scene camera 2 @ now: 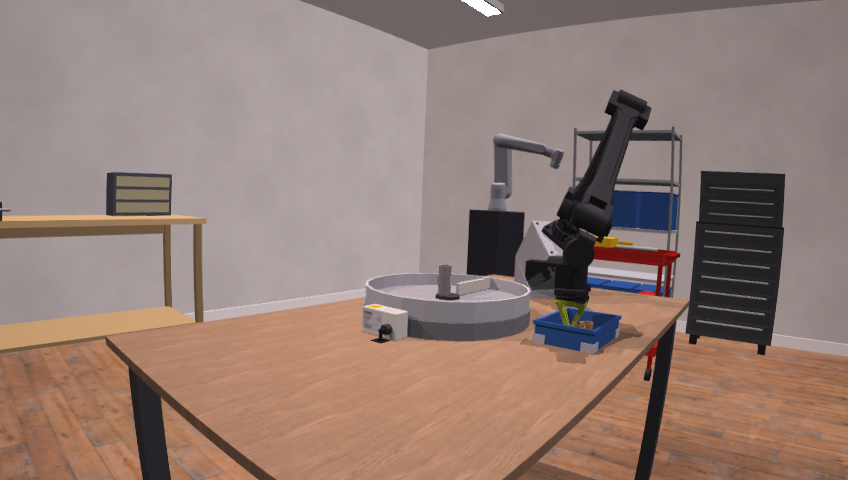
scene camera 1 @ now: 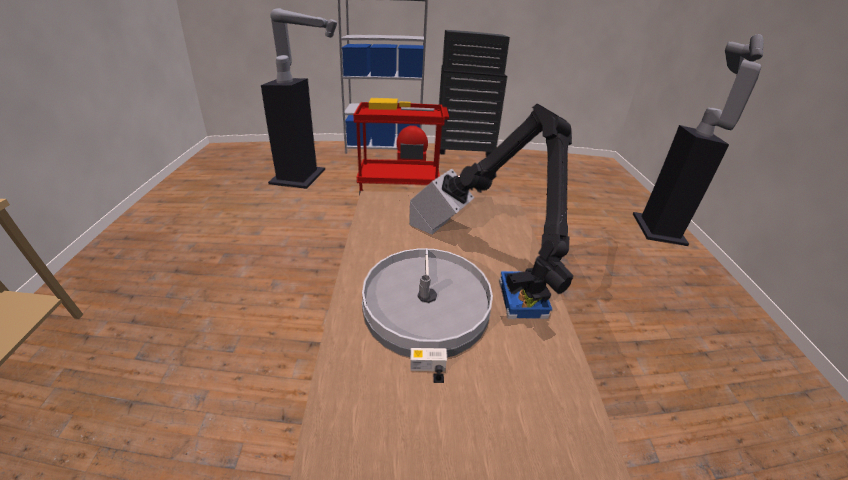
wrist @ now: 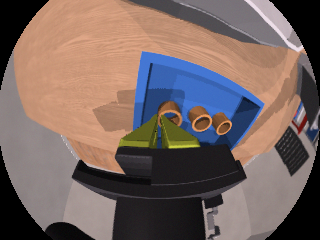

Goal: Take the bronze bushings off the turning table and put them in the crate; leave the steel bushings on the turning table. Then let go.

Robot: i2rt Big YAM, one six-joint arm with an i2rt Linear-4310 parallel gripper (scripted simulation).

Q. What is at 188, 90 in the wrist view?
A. A crate.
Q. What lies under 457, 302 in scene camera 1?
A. A turning table.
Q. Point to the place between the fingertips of my gripper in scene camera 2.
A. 569, 332
